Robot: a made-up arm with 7 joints. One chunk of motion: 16 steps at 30 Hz.
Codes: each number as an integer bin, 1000 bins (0 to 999) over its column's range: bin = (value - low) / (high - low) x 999, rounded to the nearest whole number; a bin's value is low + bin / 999 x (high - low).
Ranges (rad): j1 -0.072..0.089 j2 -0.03..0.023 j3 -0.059..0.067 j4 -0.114..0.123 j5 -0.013..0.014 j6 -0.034..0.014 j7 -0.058..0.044
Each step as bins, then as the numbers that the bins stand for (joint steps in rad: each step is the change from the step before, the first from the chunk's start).
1 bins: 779 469 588 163 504 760 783
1 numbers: 0.05354 -0.00512 0.01516 -0.07533 0.00062 0.00252 0.02195
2 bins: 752 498 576 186 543 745 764
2 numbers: 0.04919 -0.00358 0.01365 -0.06987 0.00168 0.00180 0.02001
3 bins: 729 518 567 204 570 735 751
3 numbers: 0.04549 -0.00252 0.01251 -0.06560 0.00241 0.00132 0.01868
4 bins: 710 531 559 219 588 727 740
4 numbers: 0.04242 -0.00183 0.01150 -0.06205 0.00289 0.00093 0.01756
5 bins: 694 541 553 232 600 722 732
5 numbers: 0.03985 -0.00130 0.01075 -0.05896 0.00322 0.00069 0.01674
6 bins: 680 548 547 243 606 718 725
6 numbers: 0.03759 -0.00093 0.00999 -0.05635 0.00338 0.00050 0.01602
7 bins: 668 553 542 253 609 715 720
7 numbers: 0.03566 -0.00066 0.00936 -0.05398 0.00346 0.00035 0.01551
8 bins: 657 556 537 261 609 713 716
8 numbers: 0.03388 -0.00050 0.00873 -0.05208 0.00346 0.00026 0.01511
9 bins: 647 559 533 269 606 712 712
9 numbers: 0.03227 -0.00034 0.00823 -0.05018 0.00338 0.00021 0.01470
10 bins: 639 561 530 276 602 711 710
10 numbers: 0.03098 -0.00024 0.00785 -0.04852 0.00327 0.00016 0.01449
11 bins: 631 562 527 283 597 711 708
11 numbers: 0.02969 -0.00018 0.00747 -0.04686 0.00314 0.00016 0.01429
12 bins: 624 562 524 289 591 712 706
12 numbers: 0.02856 -0.00018 0.00709 -0.04544 0.00297 0.00021 0.01408
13 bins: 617 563 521 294 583 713 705
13 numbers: 0.02744 -0.00013 0.00671 -0.04425 0.00276 0.00026 0.01398
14 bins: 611 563 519 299 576 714 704
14 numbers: 0.02647 -0.00013 0.00646 -0.04307 0.00257 0.00031 0.01388
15 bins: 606 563 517 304 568 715 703
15 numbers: 0.02566 -0.00013 0.00621 -0.04188 0.00235 0.00035 0.01378
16 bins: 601 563 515 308 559 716 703
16 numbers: 0.02486 -0.00013 0.00595 -0.04093 0.00211 0.00040 0.01378
